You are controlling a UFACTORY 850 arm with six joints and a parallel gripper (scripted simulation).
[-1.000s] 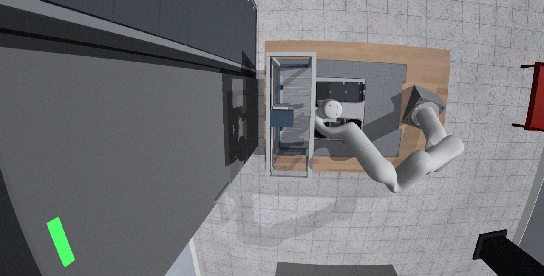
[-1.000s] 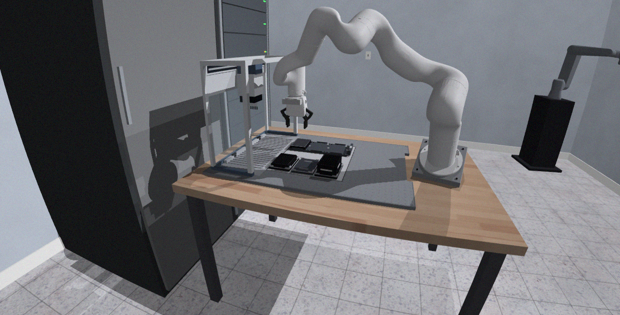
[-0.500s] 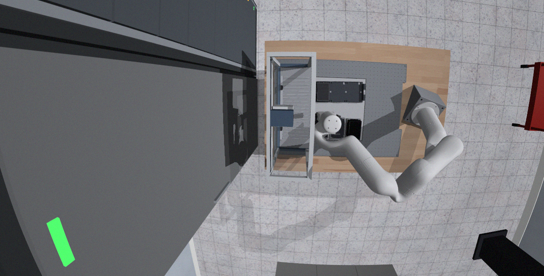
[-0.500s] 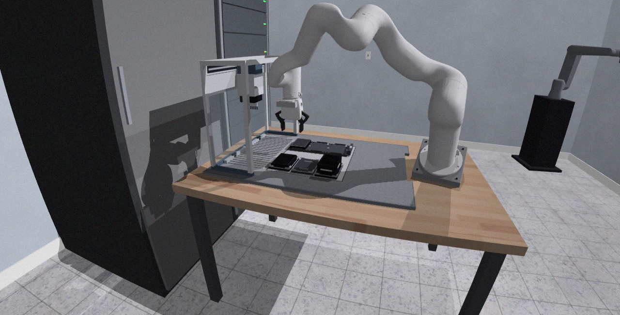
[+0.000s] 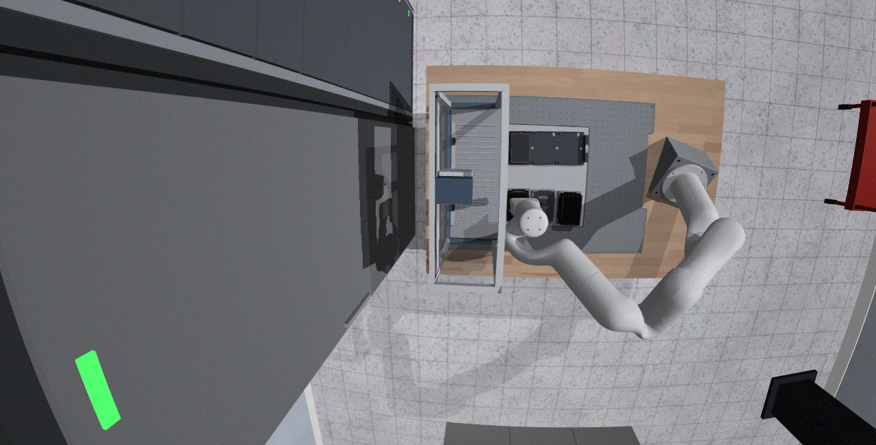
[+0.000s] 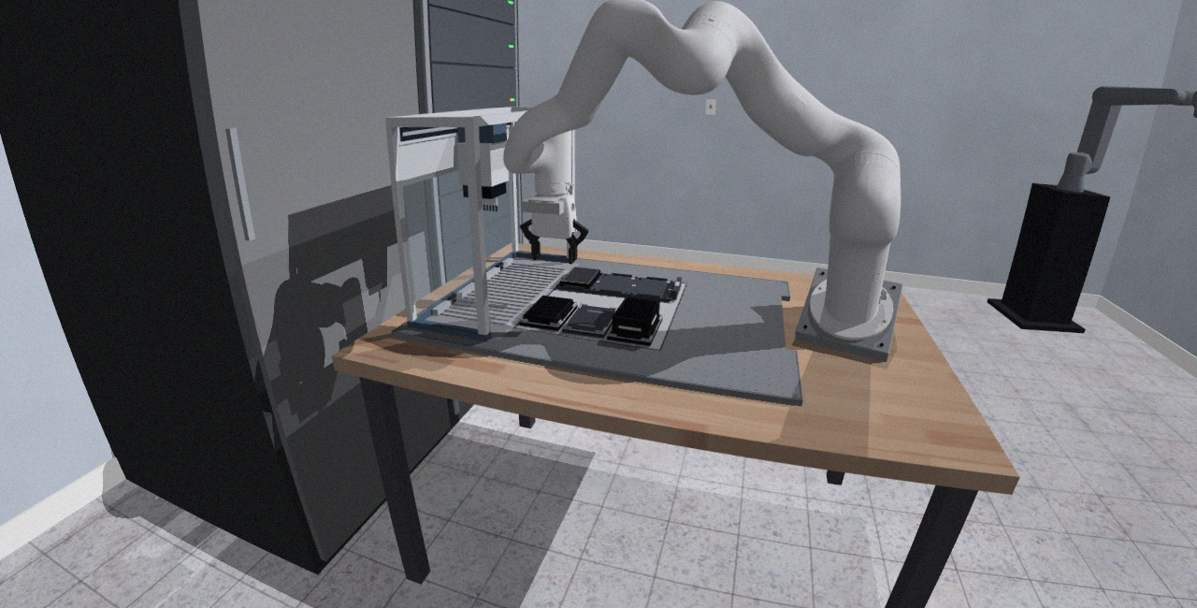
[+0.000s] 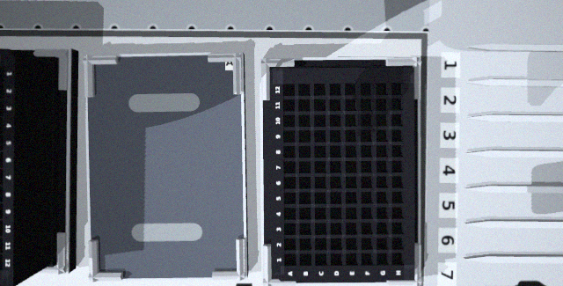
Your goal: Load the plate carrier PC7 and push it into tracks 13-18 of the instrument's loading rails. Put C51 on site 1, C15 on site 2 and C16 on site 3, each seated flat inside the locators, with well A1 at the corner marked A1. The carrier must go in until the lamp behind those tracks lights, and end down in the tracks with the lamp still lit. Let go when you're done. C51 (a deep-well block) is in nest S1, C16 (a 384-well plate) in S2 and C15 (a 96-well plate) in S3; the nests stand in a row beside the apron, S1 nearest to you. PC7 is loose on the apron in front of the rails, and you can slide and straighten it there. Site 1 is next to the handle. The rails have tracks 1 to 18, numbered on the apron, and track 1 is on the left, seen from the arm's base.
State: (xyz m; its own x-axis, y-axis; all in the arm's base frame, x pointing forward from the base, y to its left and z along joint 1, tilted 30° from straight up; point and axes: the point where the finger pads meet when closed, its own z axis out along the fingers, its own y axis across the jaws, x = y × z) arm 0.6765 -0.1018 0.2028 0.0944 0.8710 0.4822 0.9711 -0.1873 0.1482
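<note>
My hand is 4 cm to the right of the plate C15 and 12 cm above it. Also, from my hand: nest S2 (10 cm behind, 5 cm to the left, 14 cm below); plate carrier PC7 (13 cm behind, 19 cm to the right, 13 cm below); frame post (11 cm ahead, 18 cm to the left, 11 cm above).
</note>
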